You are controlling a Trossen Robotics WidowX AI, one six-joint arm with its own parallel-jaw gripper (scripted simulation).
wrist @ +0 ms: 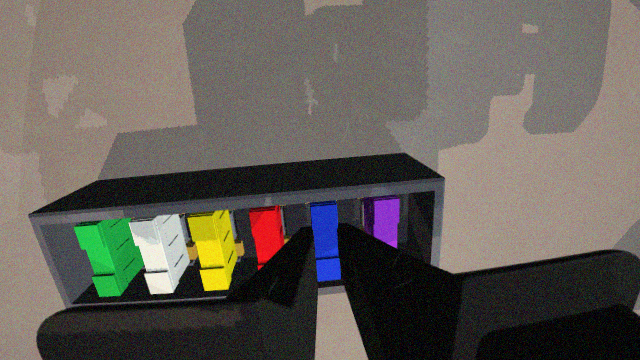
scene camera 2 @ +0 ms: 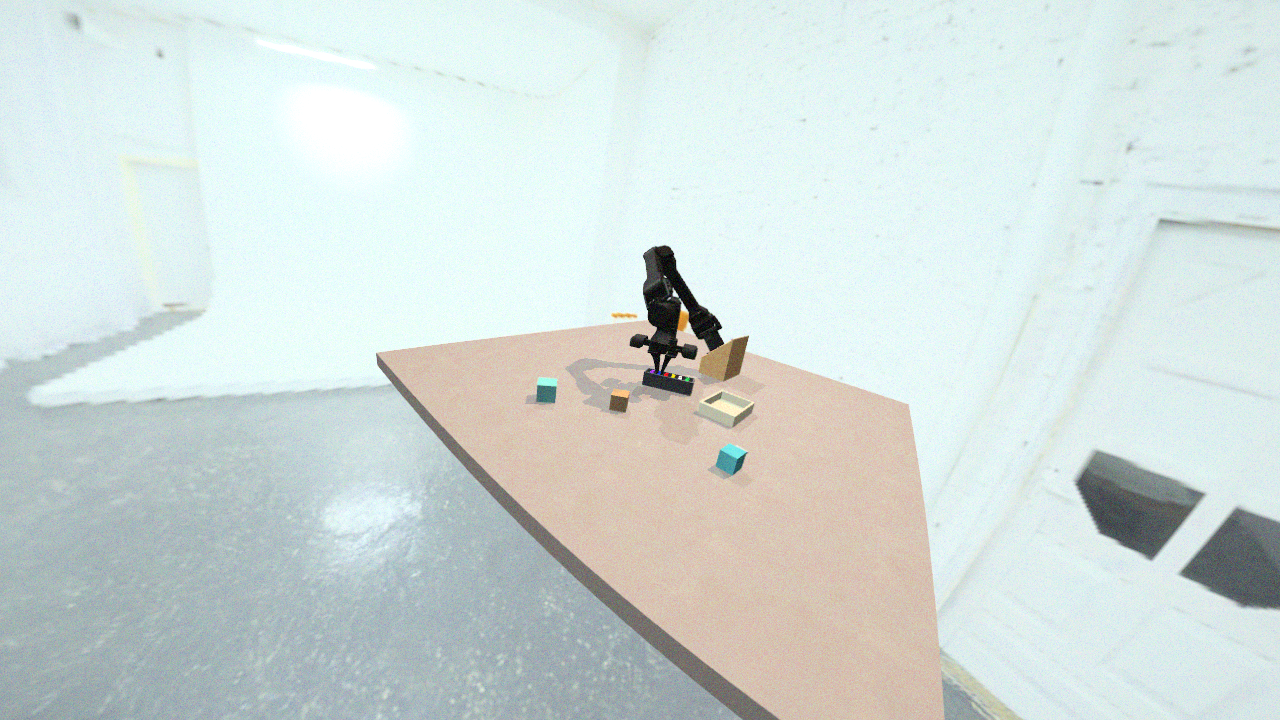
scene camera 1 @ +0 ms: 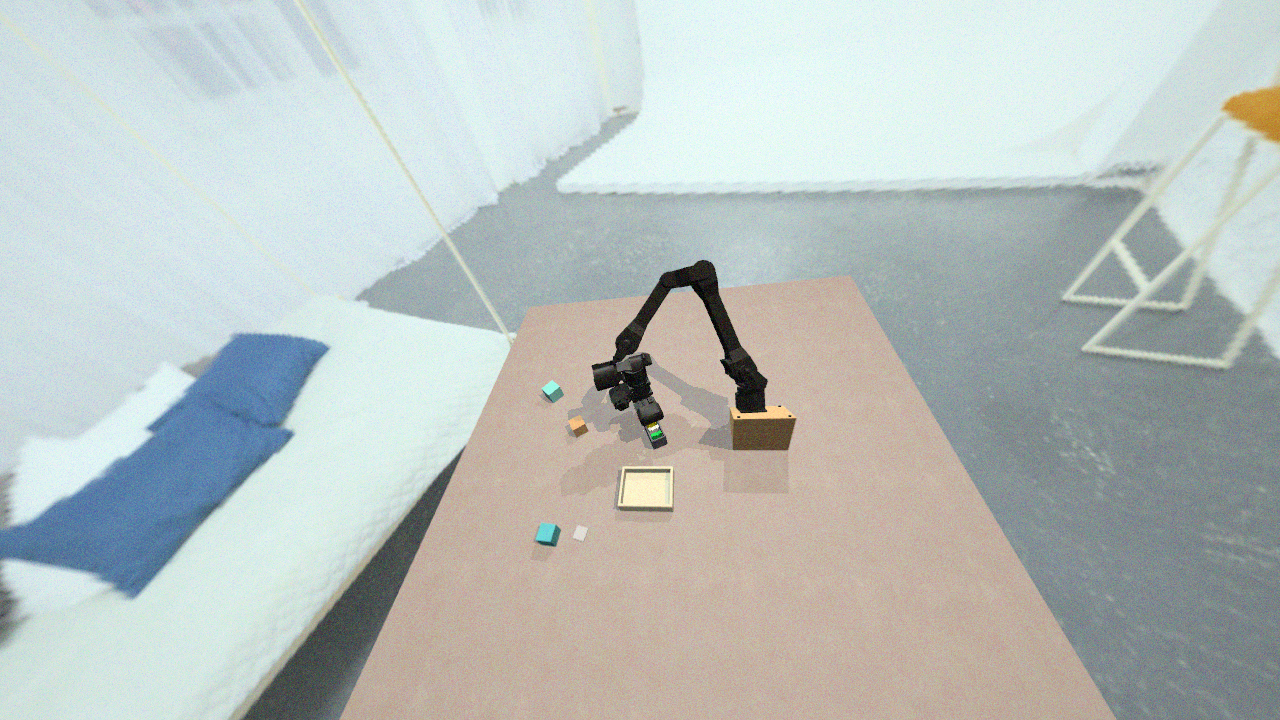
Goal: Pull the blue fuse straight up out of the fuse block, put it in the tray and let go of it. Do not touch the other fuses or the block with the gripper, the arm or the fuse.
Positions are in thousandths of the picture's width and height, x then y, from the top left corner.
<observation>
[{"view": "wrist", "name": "my gripper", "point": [509, 660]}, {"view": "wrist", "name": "blue fuse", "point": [507, 610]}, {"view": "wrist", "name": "red fuse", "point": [416, 626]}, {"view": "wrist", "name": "purple fuse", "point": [596, 593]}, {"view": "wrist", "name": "green fuse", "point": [180, 721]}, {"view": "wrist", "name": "white fuse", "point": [251, 665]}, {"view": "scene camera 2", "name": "my gripper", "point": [515, 520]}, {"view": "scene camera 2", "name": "beige tray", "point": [570, 569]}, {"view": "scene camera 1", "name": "my gripper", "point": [505, 573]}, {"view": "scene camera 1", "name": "beige tray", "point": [504, 678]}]
</observation>
